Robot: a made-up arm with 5 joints.
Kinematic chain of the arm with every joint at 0, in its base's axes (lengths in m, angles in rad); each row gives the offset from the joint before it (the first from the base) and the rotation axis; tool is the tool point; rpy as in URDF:
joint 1: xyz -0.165 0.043 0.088 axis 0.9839 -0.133 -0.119
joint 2: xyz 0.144 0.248 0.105 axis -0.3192 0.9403 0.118
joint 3: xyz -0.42 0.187 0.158 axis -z
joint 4: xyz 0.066 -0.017 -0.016 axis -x
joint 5: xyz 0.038 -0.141 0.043 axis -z
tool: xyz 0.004 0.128 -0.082 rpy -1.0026 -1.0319 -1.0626
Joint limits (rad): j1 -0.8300..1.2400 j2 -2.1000..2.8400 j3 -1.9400..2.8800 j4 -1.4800..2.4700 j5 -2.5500..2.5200
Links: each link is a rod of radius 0.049 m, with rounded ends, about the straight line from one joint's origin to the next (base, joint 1, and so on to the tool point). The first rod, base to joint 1, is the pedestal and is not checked.
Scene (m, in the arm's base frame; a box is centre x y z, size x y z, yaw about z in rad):
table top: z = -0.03
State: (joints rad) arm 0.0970 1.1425 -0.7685 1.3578 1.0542
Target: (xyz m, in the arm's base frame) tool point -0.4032 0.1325 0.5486
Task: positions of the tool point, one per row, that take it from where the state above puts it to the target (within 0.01 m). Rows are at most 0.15 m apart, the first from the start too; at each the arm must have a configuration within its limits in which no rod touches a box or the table.
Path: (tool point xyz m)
1: -0.0739 0.5142 0.5362
2: -0.1322 0.4118 0.5816
3: -0.1970 0.3150 0.6011
4: -0.2664 0.2323 0.5980
5: -0.3367 0.1703 0.5779
6: -0.4032 0.1325 0.5486

